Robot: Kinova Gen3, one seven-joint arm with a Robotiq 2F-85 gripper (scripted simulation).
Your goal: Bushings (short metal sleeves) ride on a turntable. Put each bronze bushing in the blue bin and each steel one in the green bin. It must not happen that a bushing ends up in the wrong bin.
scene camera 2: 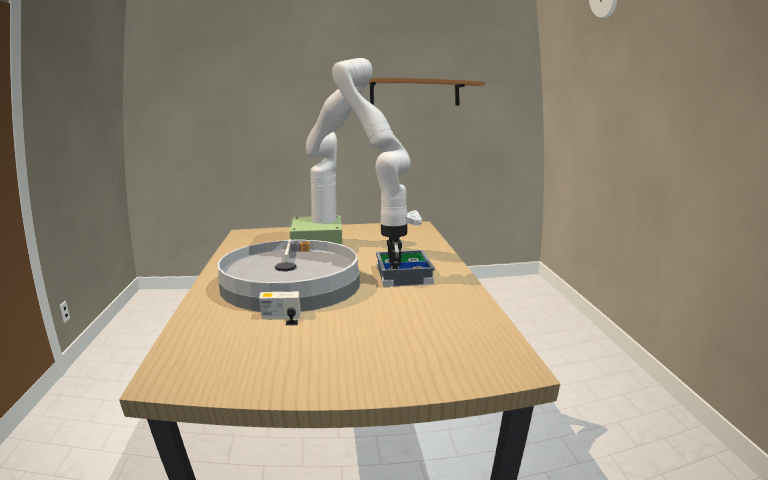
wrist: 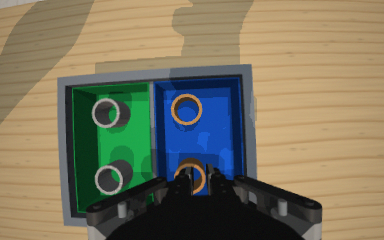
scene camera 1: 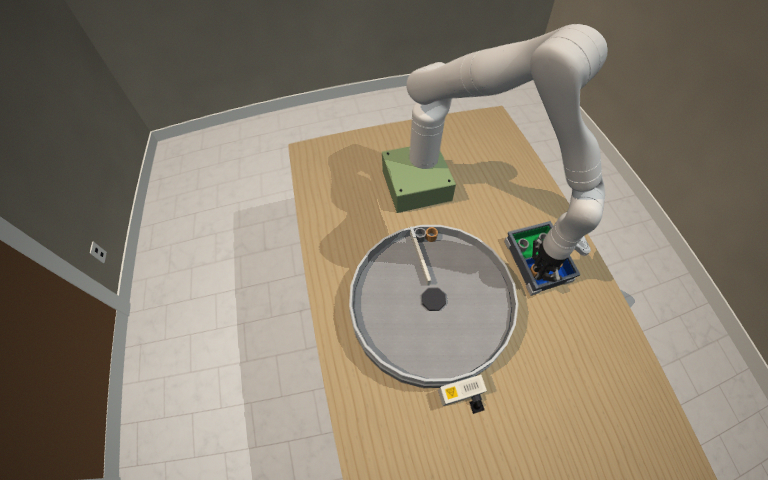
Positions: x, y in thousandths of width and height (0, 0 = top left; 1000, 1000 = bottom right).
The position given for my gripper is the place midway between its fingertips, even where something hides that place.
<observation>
In view: my gripper (scene camera 1: 699, 574), a steel bushing (wrist: 272, 756) and a steel bushing (wrist: 262, 473).
My gripper is seen too in the wrist view (wrist: 520, 719).
</observation>
